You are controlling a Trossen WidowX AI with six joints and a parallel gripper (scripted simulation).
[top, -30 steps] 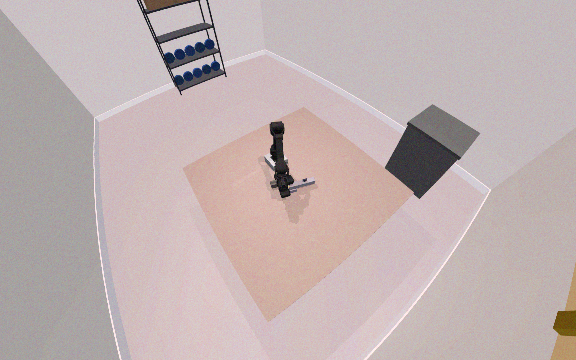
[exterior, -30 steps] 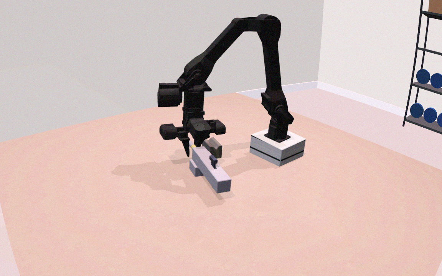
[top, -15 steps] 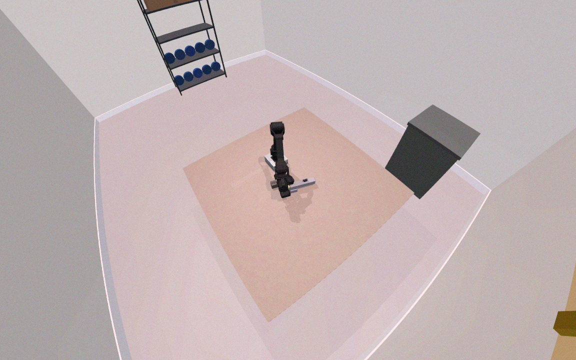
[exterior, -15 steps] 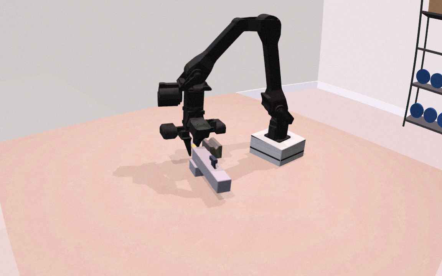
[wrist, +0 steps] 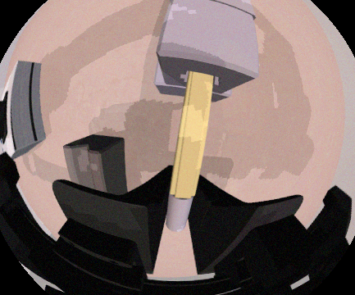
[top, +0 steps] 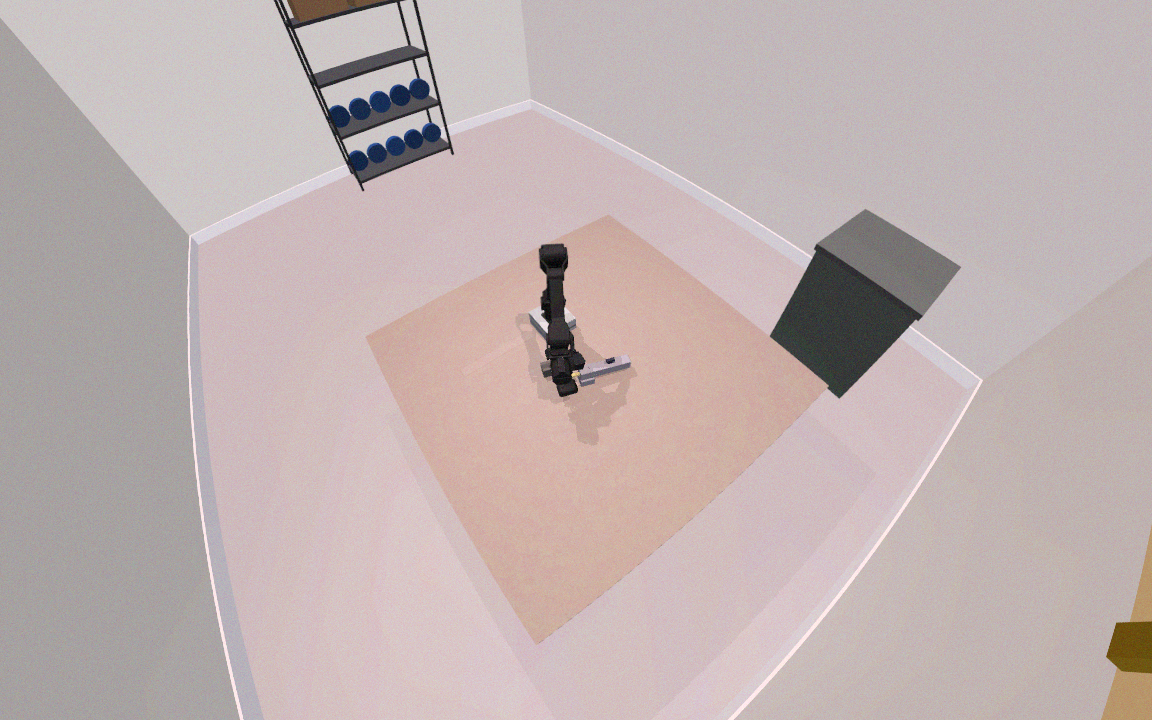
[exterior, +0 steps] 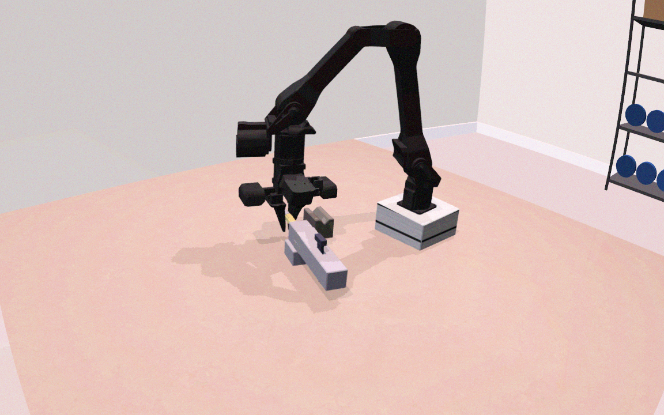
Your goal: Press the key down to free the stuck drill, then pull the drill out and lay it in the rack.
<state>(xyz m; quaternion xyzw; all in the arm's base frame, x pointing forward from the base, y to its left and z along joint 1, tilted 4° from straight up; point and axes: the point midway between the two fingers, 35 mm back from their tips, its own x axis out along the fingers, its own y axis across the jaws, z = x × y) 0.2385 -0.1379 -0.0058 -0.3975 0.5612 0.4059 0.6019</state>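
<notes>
Now: the drill 1 cm ahead of my gripper tip, 4 cm to the left of it and 3 cm above it. Round my gripper tip: dark key: 6 cm ahead, 16 cm to the left, 3 cm above; then dark rack: 8 cm behind, 1 cm to the left.
</notes>
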